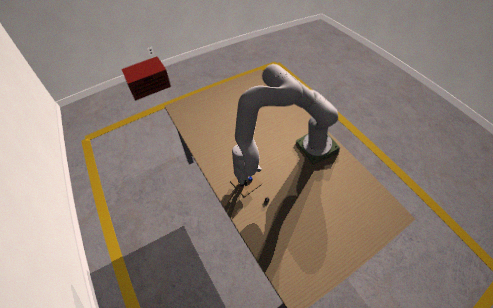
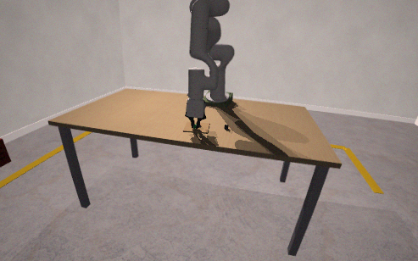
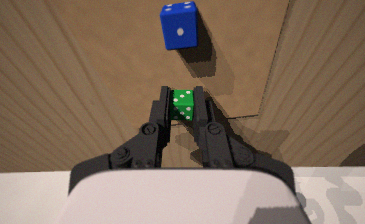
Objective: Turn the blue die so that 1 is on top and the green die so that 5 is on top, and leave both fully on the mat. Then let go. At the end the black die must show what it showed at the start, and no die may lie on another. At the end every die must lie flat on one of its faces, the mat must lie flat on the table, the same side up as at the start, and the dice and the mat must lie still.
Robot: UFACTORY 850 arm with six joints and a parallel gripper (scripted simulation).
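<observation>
Now: the green die 10 mm below my hand. From my hand the other things lie so: mat (30 mm behind, 30 mm below); then black die (90 mm behind, 160 mm to the left, 20 mm below); then blue die (60 mm behind, 20 mm below).
</observation>
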